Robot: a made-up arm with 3 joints. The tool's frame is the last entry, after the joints.
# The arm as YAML. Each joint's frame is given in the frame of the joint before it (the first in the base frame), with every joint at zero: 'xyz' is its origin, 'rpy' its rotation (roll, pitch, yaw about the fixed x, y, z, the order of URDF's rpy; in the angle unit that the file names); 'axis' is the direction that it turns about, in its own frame. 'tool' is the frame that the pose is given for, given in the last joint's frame.
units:
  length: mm
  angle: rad
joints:
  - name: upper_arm
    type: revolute
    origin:
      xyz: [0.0, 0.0, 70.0]
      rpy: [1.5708, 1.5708, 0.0]
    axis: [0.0, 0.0, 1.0]
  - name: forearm
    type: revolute
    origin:
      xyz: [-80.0, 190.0, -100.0]
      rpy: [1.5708, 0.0, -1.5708]
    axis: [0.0, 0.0, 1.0]
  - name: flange
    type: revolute
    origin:
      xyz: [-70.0, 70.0, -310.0]
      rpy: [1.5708, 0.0, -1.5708]
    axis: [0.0, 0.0, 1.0]
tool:
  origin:
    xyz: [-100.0, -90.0, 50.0]
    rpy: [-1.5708, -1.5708, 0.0]
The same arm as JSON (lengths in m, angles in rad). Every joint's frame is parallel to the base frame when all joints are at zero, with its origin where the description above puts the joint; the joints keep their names.
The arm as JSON. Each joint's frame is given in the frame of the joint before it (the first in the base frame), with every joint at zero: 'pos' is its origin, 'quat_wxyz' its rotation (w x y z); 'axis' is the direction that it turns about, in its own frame. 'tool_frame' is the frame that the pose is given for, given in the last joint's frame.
{
  "length_unit": "m",
  "angle_unit": "rad",
  "joints": [
    {
      "joint": "upper_arm",
      "pos": [
        0.0,
        0.0,
        0.07
      ],
      "quat_wxyz": [
        1.0,
        0.0,
        0.0,
        0.0
      ],
      "axis": "-y"
    },
    {
      "joint": "forearm",
      "pos": [
        0.19,
        0.1,
        0.08
      ],
      "quat_wxyz": [
        1.0,
        0.0,
        0.0,
        0.0
      ],
      "axis": "+z"
    },
    {
      "joint": "flange",
      "pos": [
        0.07,
        -0.07,
        -0.31
      ],
      "quat_wxyz": [
        1.0,
        0.0,
        0.0,
        0.0
      ],
      "axis": "+x"
    }
  ],
  "tool_frame": {
    "pos": [
      0.05,
      -0.1,
      -0.09
    ],
    "quat_wxyz": [
      1.0,
      -0.000004,
      0.000006,
      -0.000006
    ]
  }
}

